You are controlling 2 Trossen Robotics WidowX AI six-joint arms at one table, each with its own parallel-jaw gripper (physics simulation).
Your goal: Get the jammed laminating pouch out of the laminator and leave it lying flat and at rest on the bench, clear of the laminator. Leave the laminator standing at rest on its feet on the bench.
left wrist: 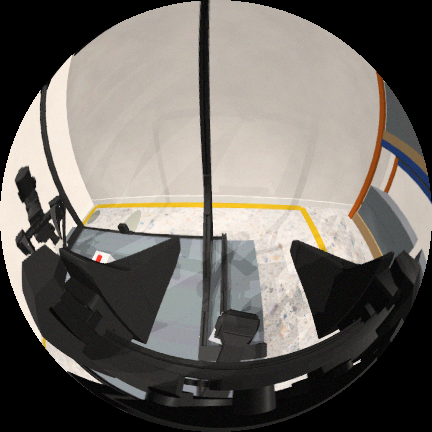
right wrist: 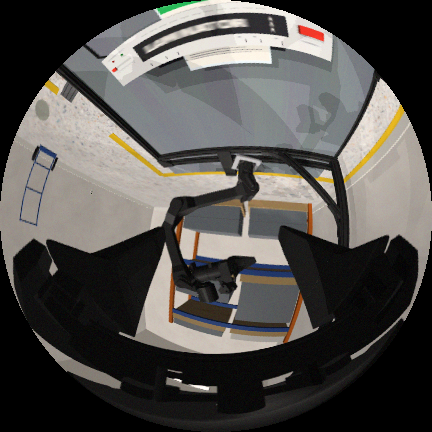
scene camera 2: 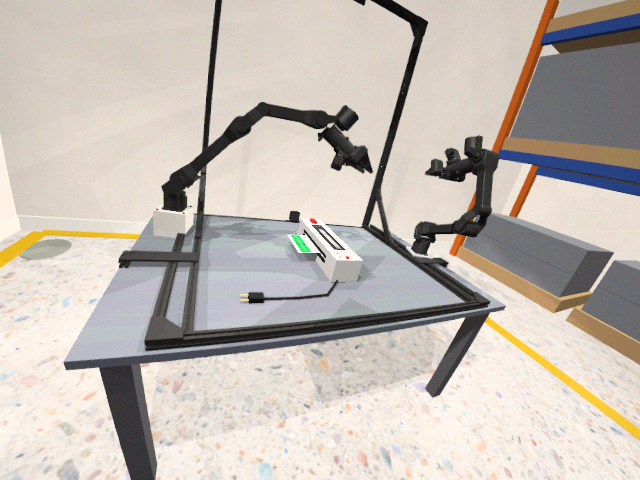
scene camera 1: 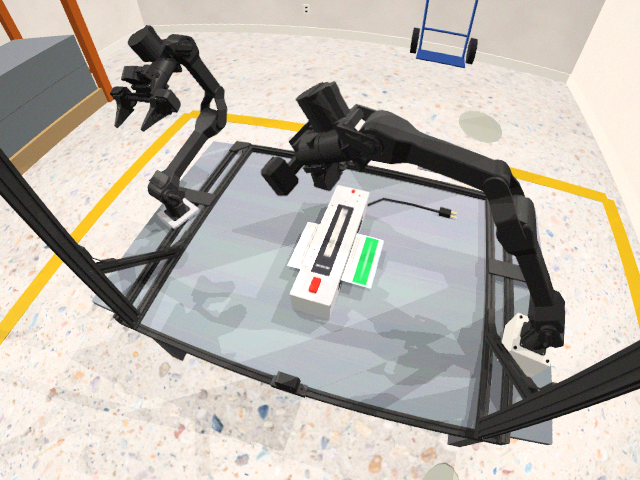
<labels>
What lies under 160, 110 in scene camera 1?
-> The left gripper.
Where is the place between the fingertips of the left gripper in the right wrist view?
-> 255, 258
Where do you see a white laminator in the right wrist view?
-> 158, 45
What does the right gripper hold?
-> Nothing.
</labels>
